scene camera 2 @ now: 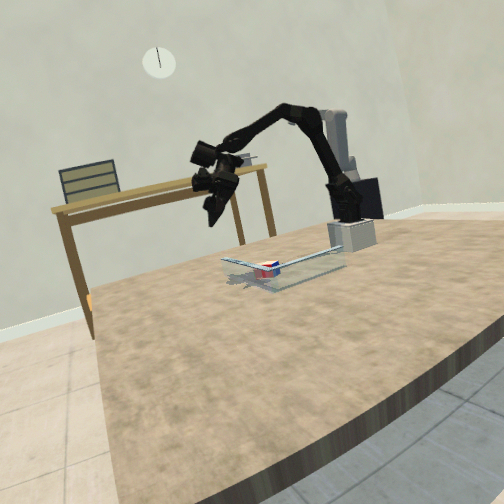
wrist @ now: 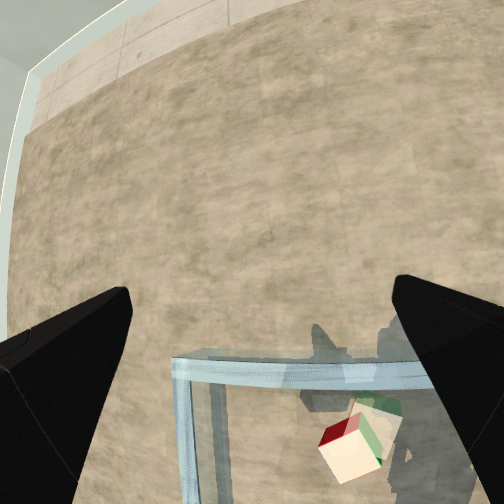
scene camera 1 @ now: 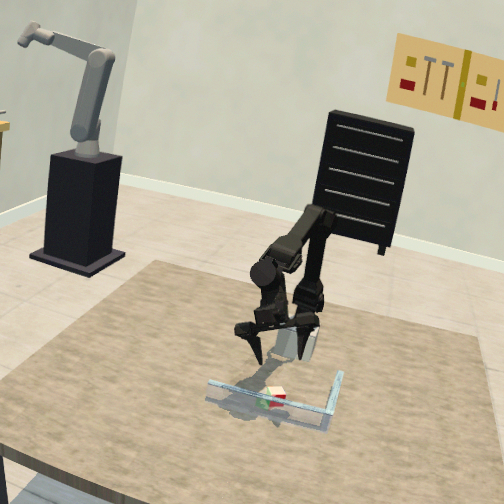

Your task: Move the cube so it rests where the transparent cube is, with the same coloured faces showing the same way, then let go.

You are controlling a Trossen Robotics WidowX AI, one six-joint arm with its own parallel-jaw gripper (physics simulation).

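Note:
A small cube [scene camera 1: 276, 398] with red, white and green faces rests on the table inside a glassy L-shaped frame [scene camera 1: 300, 398]. It also shows in the second scene view [scene camera 2: 267, 269] and in the wrist view [wrist: 355, 449]. A faint transparent cube [wrist: 383, 420] overlaps the cube's upper right side. My gripper [scene camera 1: 272, 347] hangs above and slightly behind the cube, apart from it, open and empty. It shows high over the table in the second scene view [scene camera 2: 214, 206], and its two dark fingers frame the wrist view [wrist: 255, 380].
The arm's base [scene camera 1: 300, 340] stands just behind the frame. A black drawer cabinet [scene camera 1: 364, 180] and a second arm on a black pedestal [scene camera 1: 78, 205] stand on the floor beyond the table. A wooden table [scene camera 2: 160, 195] stands behind.

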